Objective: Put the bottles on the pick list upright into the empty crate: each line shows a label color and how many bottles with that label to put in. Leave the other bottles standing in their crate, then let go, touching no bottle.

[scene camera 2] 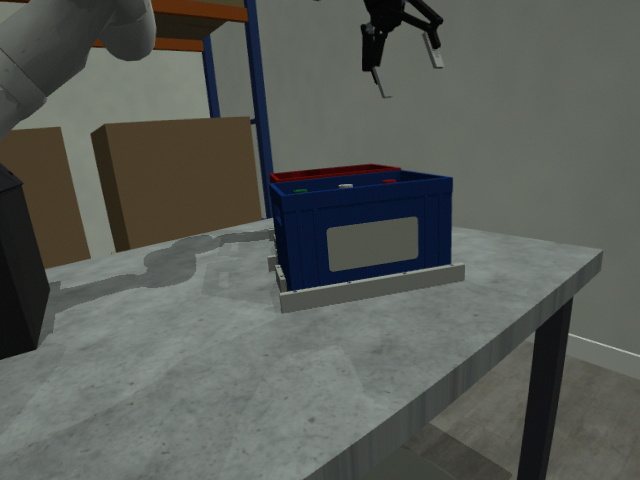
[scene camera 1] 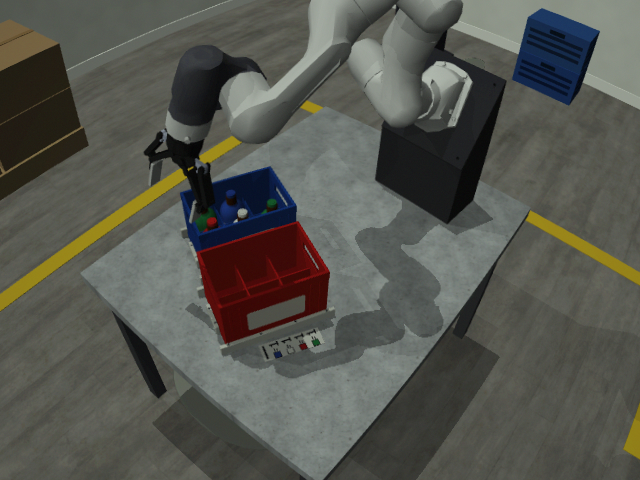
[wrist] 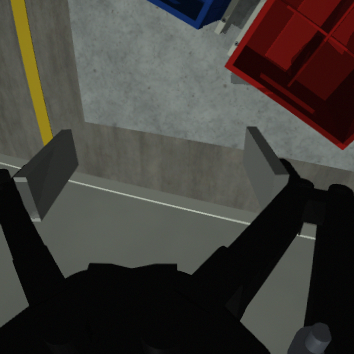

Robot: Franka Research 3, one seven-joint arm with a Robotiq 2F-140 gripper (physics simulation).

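Observation:
The blue crate (scene camera 1: 258, 224) (scene camera 2: 434, 227) (wrist: 212, 16) holds upright bottles: a green one (scene camera 1: 205, 217) at the left, a blue one (scene camera 1: 231, 207), a red-capped one (scene camera 1: 211, 223), a white-capped one (scene camera 1: 241, 214) and a green-capped one (scene camera 1: 271, 204) at the right. Their lower parts are hidden. The red crate (scene camera 1: 317, 294) (scene camera 2: 336, 171) (wrist: 320, 75) shows bare compartments. The pick list (scene camera 1: 296, 347) shows blue, white, red and green squares, each with a mark like a 1. My gripper (scene camera 1: 174, 193) (scene camera 2: 412, 81) (wrist: 158, 145) is open and empty, high above the crates' left side; one finger partly covers the green bottle in scene camera 1.
Pale rails (scene camera 1: 279, 332) (scene camera 2: 372, 292) run along the crates' bases on the grey table (scene camera 1: 361, 413) (scene camera 2: 206, 387) (wrist: 150, 75). The crates stand close together, red in front of blue in scene camera 1. The black robot pedestal (scene camera 1: 423, 170) stands at the table's back right.

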